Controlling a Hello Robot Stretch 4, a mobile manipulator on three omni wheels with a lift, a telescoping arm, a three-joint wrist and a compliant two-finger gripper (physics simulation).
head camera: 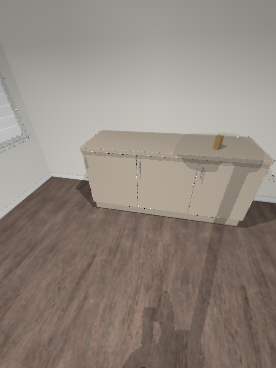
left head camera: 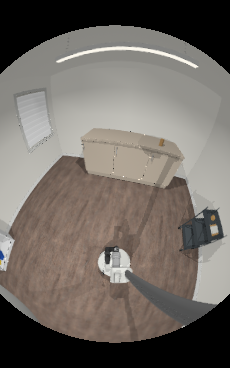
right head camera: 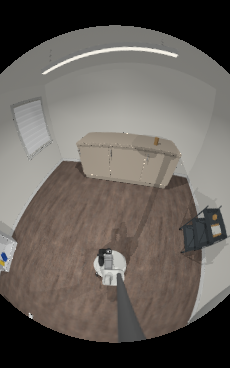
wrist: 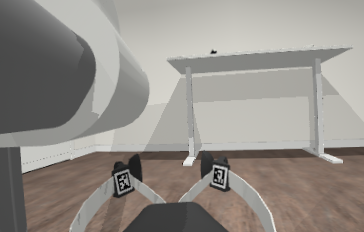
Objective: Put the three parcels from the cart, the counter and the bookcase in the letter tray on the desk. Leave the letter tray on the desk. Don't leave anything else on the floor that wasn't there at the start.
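Frame: origin at the robot's base, x ahead, y left, z up, level; metres.
Seen in the pictures: end effector, tool point: (left head camera: pixel 107 273) (right head camera: pixel 100 275) (wrist: pixel 171 169).
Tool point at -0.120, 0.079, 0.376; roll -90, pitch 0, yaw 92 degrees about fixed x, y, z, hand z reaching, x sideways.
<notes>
A point is followed by its place in that frame, as x, y, z.
A small orange-brown parcel (head camera: pixel 218 142) @[1.562, -0.719, 0.957] (left head camera: pixel 161 142) @[1.561, -0.724, 0.950] (right head camera: pixel 156 141) @[1.562, -0.729, 0.945] stands upright near the right end of the beige counter (head camera: pixel 140 141) @[1.813, 0.014, 0.882] (left head camera: pixel 100 134) @[1.804, 0.307, 0.882] (right head camera: pixel 95 139) @[1.736, 0.286, 0.882]. A dark tiered unit, which looks like the cart (left head camera: pixel 188 240) @[0.147, -1.261, 0.105] (right head camera: pixel 189 241) @[0.157, -1.249, 0.105], stands at the right; a small orange thing (left head camera: pixel 213 218) @[0.289, -1.344, 0.676] (right head camera: pixel 215 217) @[0.293, -1.346, 0.678] and a whitish thing with orange edges (left head camera: pixel 214 230) @[0.121, -1.314, 0.648] (right head camera: pixel 216 230) @[0.127, -1.310, 0.648] lie on it. A white desk (wrist: pixel 260 59) @[-1.889, 0.880, 0.897] shows in the wrist view with a small dark thing on top; no letter tray can be made out. My gripper (wrist: pixel 171 166) @[-0.120, 0.079, 0.376] is open and empty, far from the parcels.
At the left edge of the head side views is a white surface (left head camera: pixel 4 241) @[-0.256, 2.119, 0.072] (right head camera: pixel 7 242) @[-0.226, 2.150, 0.072] with blue and yellow things on it. A window with blinds (left head camera: pixel 34 120) @[1.946, 1.793, 1.328] (right head camera: pixel 32 127) @[1.958, 1.790, 1.356] is on the left wall. The wood floor (head camera: pixel 125 260) @[0.967, 0.173, -0.028] lies between my base and the counter.
</notes>
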